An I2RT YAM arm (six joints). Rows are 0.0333 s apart.
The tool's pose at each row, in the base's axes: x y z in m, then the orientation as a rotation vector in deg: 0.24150, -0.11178, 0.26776, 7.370, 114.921, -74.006; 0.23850, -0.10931, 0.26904, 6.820, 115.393, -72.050; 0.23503, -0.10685, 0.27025, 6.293, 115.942, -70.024; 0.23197, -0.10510, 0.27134, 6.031, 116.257, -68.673; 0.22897, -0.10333, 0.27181, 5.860, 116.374, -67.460; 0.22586, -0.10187, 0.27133, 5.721, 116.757, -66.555; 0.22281, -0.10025, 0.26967, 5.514, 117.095, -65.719; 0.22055, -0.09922, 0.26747, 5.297, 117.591, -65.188
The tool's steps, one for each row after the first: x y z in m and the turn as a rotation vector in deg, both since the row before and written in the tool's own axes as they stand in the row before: 0.00066, -0.00109, -0.00389, -1.561, -0.409, 0.468; 0.00100, -0.00115, -0.00415, -1.633, -0.339, 0.478; 0.00096, -0.00116, -0.00337, -1.048, -0.220, 0.385; 0.00130, -0.00062, -0.00321, -0.868, -0.301, 0.437; 0.00206, -0.00014, -0.00279, -0.752, 0.019, 0.219; 0.00275, 0.00084, -0.00254, -0.714, -0.022, 0.157; 0.00272, 0.00121, -0.00146, -0.572, 0.190, -0.046
